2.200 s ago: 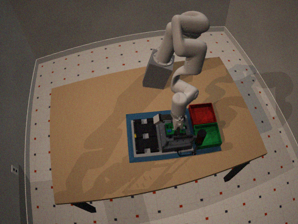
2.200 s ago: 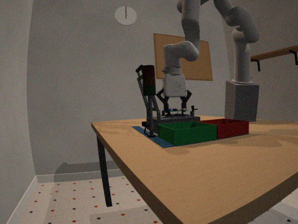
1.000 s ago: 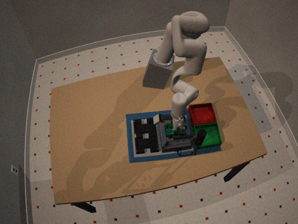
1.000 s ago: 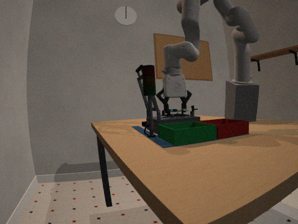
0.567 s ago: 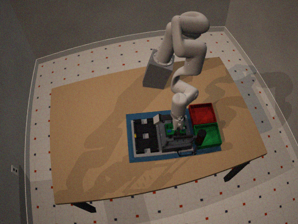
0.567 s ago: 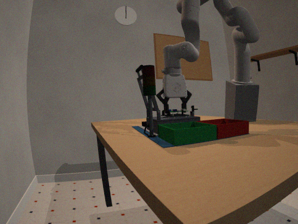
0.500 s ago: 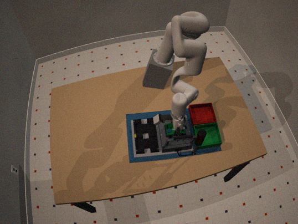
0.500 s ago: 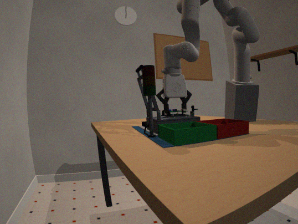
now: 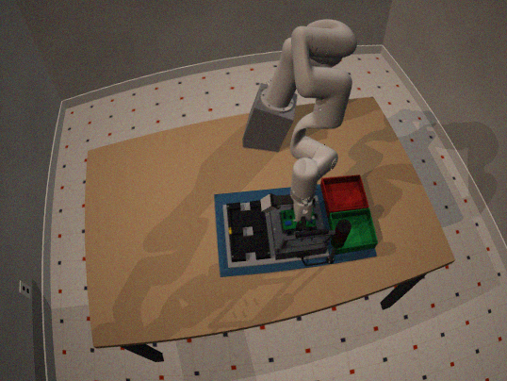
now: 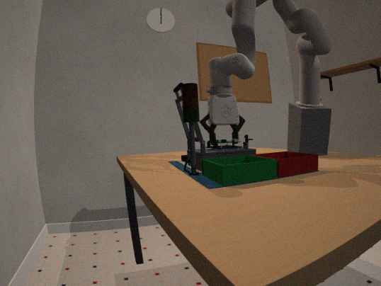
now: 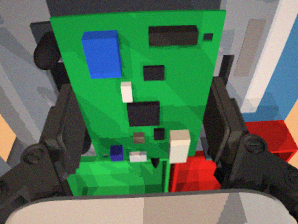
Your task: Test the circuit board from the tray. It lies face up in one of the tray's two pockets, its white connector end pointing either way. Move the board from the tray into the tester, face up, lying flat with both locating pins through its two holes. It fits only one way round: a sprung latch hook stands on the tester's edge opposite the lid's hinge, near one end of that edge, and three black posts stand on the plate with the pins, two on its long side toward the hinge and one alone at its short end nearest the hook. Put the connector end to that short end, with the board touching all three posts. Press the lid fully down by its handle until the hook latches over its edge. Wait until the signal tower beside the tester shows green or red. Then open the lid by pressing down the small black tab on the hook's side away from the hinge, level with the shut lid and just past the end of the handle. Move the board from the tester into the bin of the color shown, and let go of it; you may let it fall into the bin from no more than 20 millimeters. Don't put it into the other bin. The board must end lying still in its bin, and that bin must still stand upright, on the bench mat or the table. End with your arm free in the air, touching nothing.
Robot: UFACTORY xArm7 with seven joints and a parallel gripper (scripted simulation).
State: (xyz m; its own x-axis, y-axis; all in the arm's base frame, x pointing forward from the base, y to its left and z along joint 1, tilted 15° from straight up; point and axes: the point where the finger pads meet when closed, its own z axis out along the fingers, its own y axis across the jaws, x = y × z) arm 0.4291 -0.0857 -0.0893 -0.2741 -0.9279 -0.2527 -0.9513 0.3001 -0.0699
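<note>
My hand is right at the green circuit board. Also, from my hand: green bin: 180 mm to the left, 100 mm ahead, 70 mm below; then latch hook: 70 mm to the left, 40 mm behind; then tester lid: 120 mm ahead, 90 mm above, 30 mm to the right.
</note>
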